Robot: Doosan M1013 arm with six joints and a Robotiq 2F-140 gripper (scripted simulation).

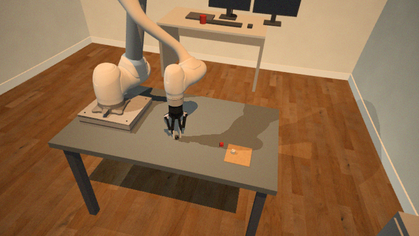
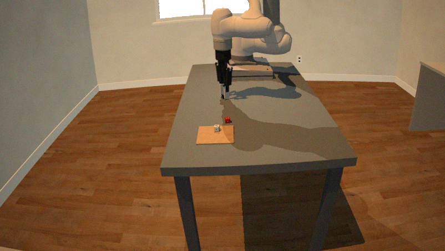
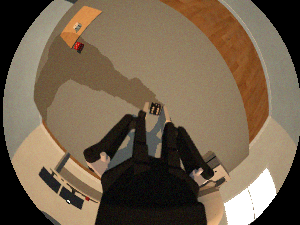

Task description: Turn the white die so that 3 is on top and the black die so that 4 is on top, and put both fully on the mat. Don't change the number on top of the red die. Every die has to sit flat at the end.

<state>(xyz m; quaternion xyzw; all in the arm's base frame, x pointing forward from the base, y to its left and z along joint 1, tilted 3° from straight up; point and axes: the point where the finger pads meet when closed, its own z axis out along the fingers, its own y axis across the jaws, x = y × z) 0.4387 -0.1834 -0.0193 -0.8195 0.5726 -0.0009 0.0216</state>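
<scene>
My hand is 3 cm above the black die. Also, from my hand: white die: 33 cm ahead, 9 cm to the right, 3 cm below; then orange mat: 36 cm ahead, 10 cm to the right, 4 cm below; then red die: 27 cm ahead, 4 cm to the right, 3 cm below.
</scene>
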